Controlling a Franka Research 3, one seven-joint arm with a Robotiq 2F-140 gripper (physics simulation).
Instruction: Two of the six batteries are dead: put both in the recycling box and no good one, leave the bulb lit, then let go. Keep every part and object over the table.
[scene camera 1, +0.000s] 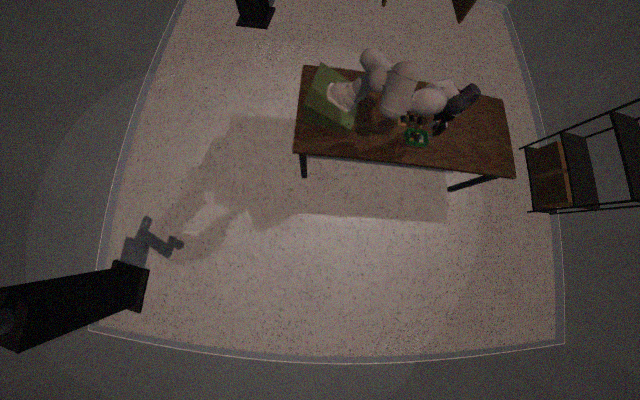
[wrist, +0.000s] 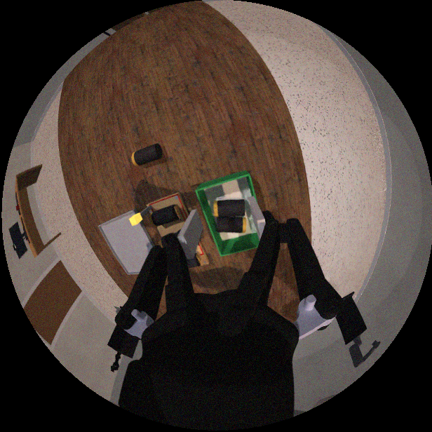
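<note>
The green recycling box (scene camera 1: 416, 144) (wrist: 214, 232) stands on the table. Two black batteries with yellow ends, one (wrist: 230, 208) and another (wrist: 231, 224), lie side by side in it. My gripper (wrist: 224, 212) is open, its pads apart above the box, with nothing between them. A battery (wrist: 165, 215) sits in the tan, red-edged holder (wrist: 167, 201) left of the box in the wrist view; the holder's near part is hidden by a finger. The bulb (wrist: 135, 218) glows yellow beside it. Another battery (wrist: 147, 154) lies loose on the table. Other batteries cannot be made out.
A grey tray-like panel (wrist: 125, 245) lies beside the holder. The wooden table (scene camera 1: 475, 150) (wrist: 200, 100) carries a green sheet (scene camera 1: 320, 95) under the arm's base at its left end in the scene view. A shelf unit (scene camera 1: 567, 167) stands off the table's right end.
</note>
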